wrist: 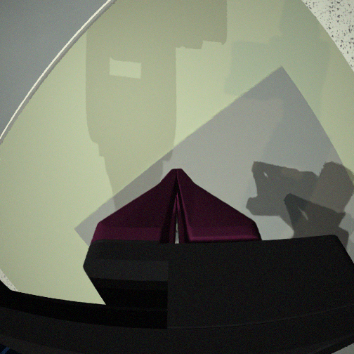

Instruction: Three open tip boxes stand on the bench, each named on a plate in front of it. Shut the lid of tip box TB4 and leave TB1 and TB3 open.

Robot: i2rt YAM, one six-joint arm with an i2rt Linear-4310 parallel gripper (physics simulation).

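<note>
I can see a grey mat point(266, 154), and my own gripper point(176, 177) is visible as well.
</note>
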